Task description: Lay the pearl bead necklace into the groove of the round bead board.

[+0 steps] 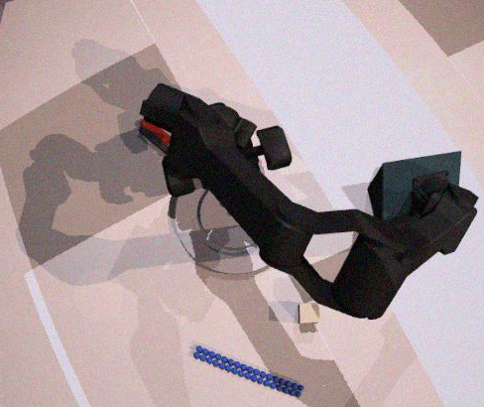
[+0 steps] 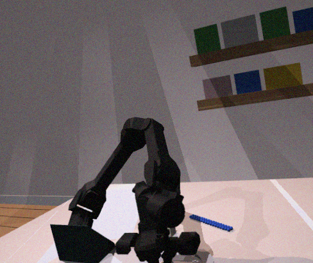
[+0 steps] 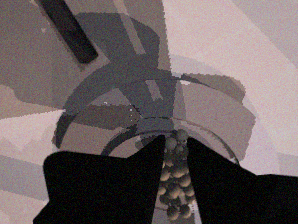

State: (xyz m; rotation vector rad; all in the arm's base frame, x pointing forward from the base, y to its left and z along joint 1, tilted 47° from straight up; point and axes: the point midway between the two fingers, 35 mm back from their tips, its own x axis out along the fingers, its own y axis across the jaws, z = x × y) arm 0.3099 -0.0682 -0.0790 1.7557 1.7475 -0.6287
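Right now the round bead board is 5 cm to the left of my gripper tip and 1 cm below it. The rest, counted from my gripper tip: small beige cube 8 cm behind, 24 cm to the left; grey block 11 cm ahead, 11 cm to the right, 1 cm below.
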